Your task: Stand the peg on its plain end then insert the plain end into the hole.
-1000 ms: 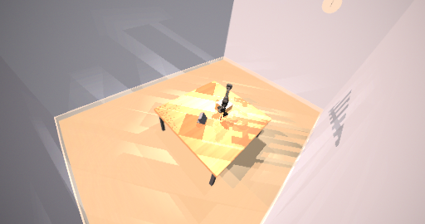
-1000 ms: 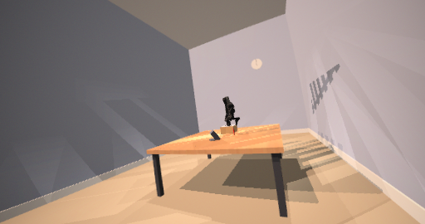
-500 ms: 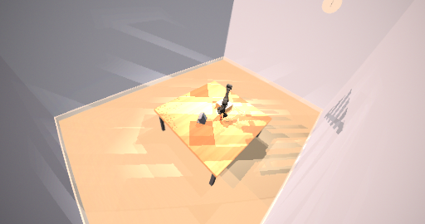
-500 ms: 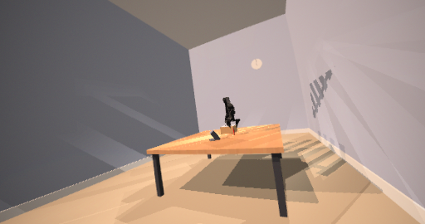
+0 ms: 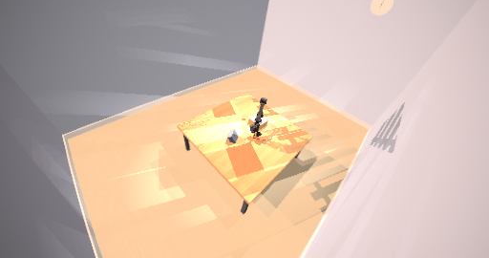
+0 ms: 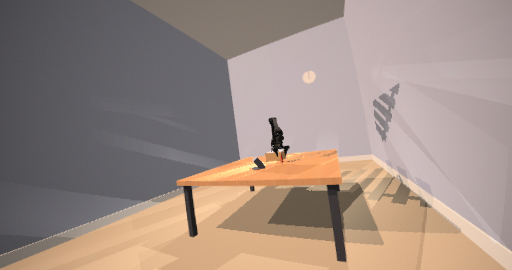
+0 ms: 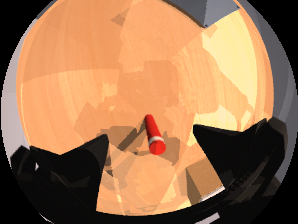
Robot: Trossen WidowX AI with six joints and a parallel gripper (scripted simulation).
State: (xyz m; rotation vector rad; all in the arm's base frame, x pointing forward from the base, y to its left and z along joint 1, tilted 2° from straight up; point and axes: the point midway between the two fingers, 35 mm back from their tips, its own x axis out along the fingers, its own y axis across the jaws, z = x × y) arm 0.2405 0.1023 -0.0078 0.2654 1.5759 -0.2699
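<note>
Now: the red peg right at my gripper tip. Round my gripper tip: grey sloped panel: 190 mm ahead, 190 mm to the right, 20 mm below.
</note>
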